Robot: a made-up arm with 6 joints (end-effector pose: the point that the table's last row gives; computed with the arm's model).
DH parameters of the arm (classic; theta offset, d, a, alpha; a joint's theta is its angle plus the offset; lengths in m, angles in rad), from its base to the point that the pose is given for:
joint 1: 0 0.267 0 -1.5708
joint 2: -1.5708 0 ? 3.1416
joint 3: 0 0 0 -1.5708
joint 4: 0 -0.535 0 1.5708
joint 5: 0 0.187 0 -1.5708
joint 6: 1.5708 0 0 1.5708
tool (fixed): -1.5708 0 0 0
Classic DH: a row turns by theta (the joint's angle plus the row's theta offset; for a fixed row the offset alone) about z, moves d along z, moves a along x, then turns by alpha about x.
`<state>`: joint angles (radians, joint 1 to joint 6).
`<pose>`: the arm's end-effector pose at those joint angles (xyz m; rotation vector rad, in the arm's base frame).
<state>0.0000 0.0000 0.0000 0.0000 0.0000 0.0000</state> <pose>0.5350 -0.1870 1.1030 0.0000 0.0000 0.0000</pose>
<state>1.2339 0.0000 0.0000 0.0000 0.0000 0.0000</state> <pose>0.3533 0.4431 1.1030 0.0000 0.0000 1.2339</pose>
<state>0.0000 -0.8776 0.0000 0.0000 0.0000 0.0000</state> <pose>-0.3012 -0.1870 1.2127 0.0000 -0.8776 0.0000</pose>
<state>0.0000 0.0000 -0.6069 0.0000 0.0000 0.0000</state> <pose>0.4395 -0.1870 0.7979 0.0000 0.6069 0.0000</pose>
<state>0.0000 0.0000 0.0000 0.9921 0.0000 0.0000</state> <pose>0.5350 -0.1023 1.2596 -0.9921 0.0000 0.0000</pose>
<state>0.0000 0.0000 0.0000 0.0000 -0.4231 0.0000</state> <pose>0.5350 -0.1870 1.1030 0.0000 0.4231 0.0000</pose>
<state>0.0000 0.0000 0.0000 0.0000 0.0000 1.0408</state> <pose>0.5350 -0.1870 1.1030 -1.0408 0.0000 0.0000</pose>
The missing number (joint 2, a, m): 0.836
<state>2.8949 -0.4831 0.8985 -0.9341 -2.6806 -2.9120</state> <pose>0.1630 0.0736 1.5045 -0.8987 1.7620 0.5217</pose>
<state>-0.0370 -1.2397 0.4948 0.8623 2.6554 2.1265</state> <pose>-1.0217 -0.0839 1.0435 -0.6326 1.2211 1.2614</pose>
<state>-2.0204 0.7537 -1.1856 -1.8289 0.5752 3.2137</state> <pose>-0.0486 -0.2105 0.4426 0.9062 1.9646 0.0649</pose>
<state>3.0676 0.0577 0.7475 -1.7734 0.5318 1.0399</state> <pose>-0.5787 0.0052 1.3008 1.0298 1.1449 2.3682</pose>
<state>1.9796 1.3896 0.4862 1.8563 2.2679 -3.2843</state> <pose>-0.5629 1.1668 0.1085 1.1612 -2.2389 -0.3676</pose>
